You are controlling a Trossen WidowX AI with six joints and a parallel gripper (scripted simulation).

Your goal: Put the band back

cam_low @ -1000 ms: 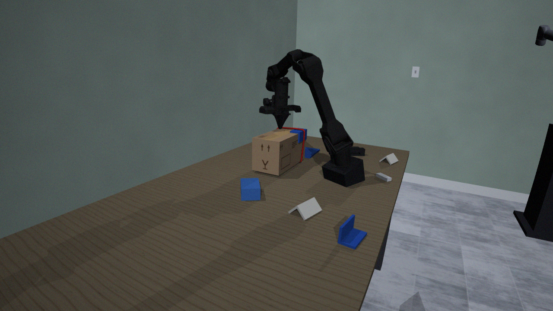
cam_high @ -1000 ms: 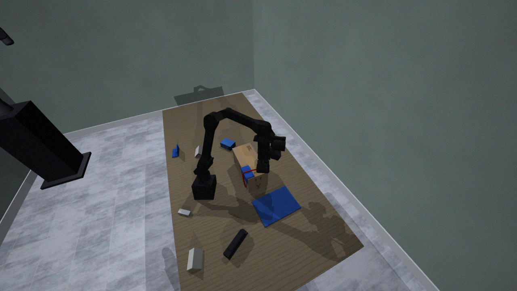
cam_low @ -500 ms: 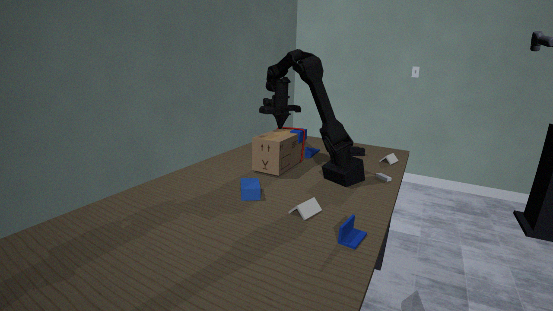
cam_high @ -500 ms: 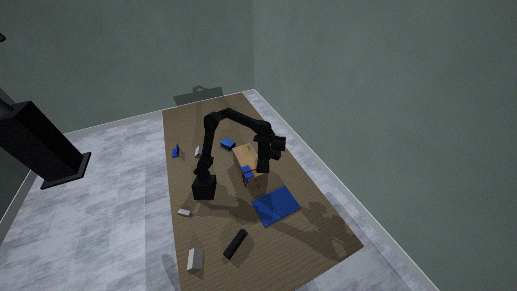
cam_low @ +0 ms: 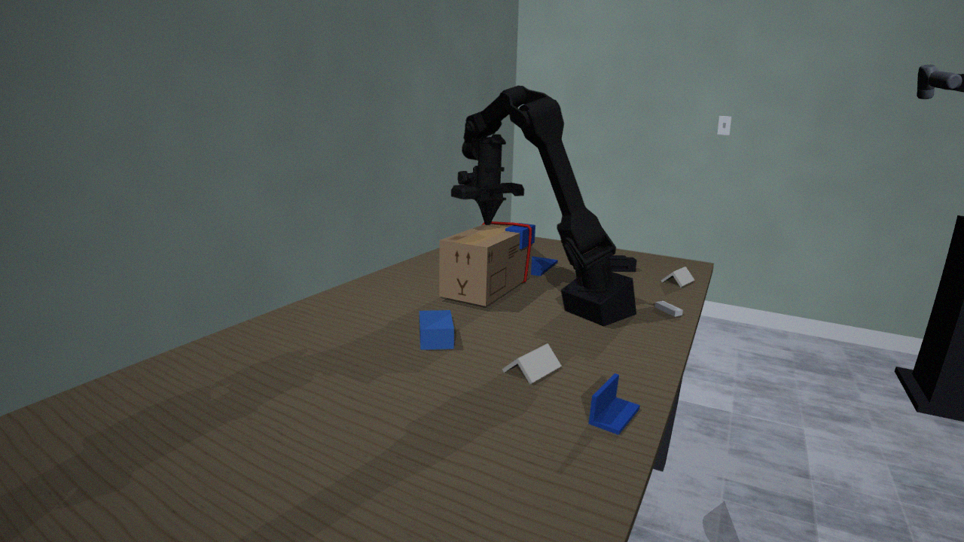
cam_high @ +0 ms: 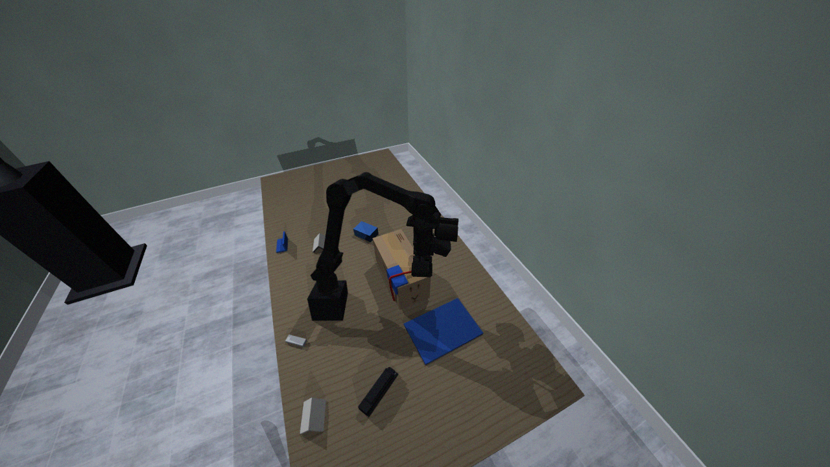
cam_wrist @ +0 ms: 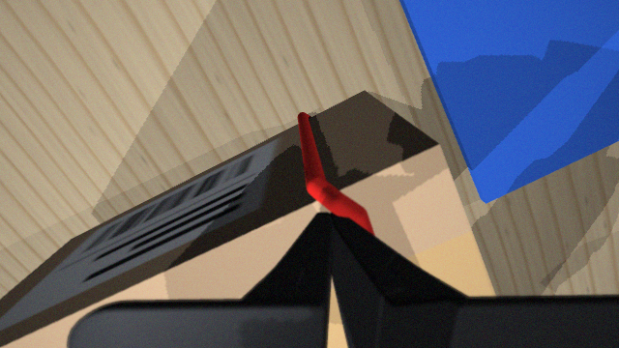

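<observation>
Right now the cardboard carton is 50 mm behind my hand, 80 mm to the left of it and 100 mm below it. The rest, counted from my hand: blue block: 100 mm behind, 380 mm to the left, 160 mm below; flat blue mat: 170 mm to the right, 170 mm below.
</observation>
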